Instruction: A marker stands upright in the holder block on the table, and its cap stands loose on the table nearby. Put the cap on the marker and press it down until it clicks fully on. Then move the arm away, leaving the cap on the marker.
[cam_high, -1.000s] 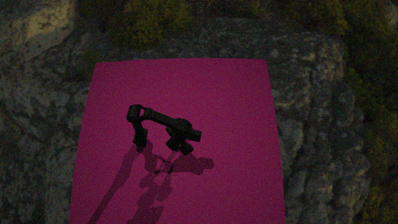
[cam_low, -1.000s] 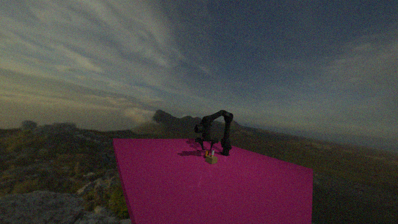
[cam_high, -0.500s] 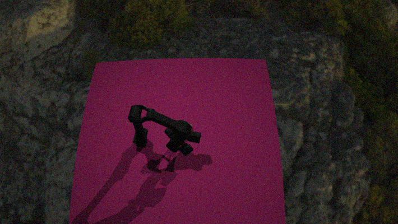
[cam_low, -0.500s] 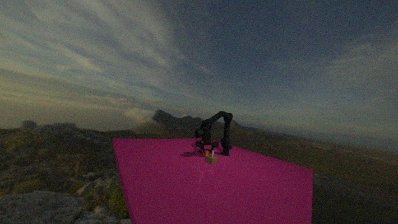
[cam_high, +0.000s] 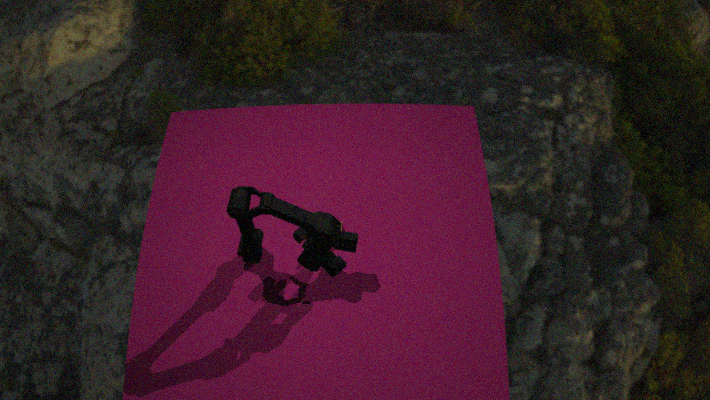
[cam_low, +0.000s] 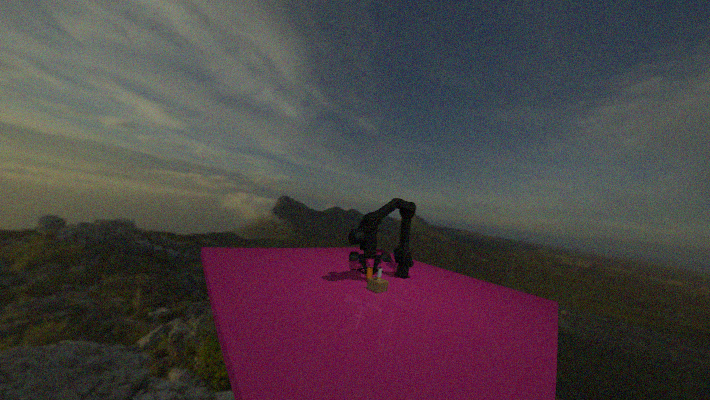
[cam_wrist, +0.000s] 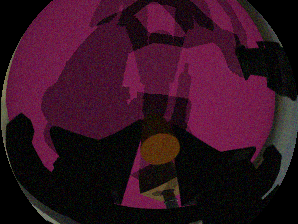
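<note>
The tan holder block lies 50 mm ahead of my gripper tip, 100 mm to the left of it and 10 mm below it. The rest, counted from my gripper tip: orange cap 10 mm above.
</note>
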